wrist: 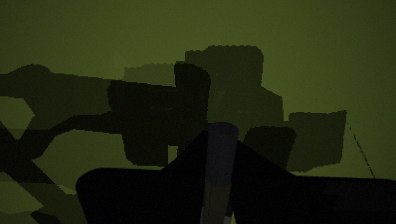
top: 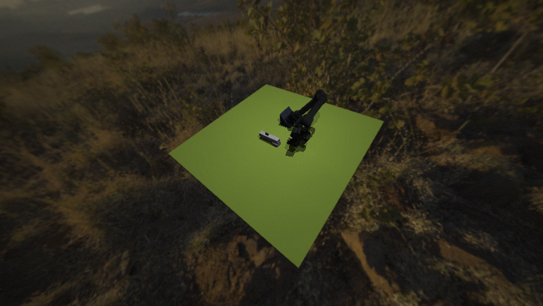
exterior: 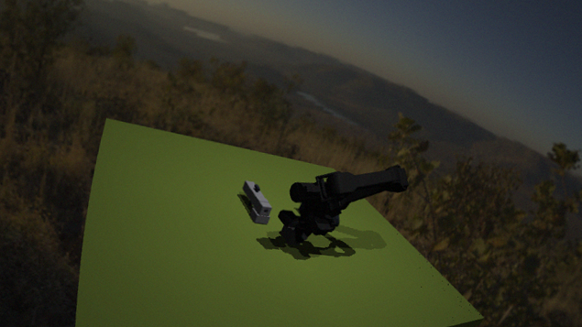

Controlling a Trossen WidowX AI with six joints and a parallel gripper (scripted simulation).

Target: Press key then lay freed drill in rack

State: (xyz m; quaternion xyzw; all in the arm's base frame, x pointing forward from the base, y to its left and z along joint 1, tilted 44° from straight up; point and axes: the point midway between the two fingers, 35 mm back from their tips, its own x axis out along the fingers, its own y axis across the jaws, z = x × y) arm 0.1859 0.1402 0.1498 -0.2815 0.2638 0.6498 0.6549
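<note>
Right now my gripper tip is 4 cm to the left of the drill and 3 cm below it. The rest, counted from my gripper tip: dark key 8 cm ahead, 24 cm to the right, 3 cm above; then pale grey block 8 cm ahead, 22 cm to the right, 2 cm above; then dark grey rack 5 cm to the right.
</note>
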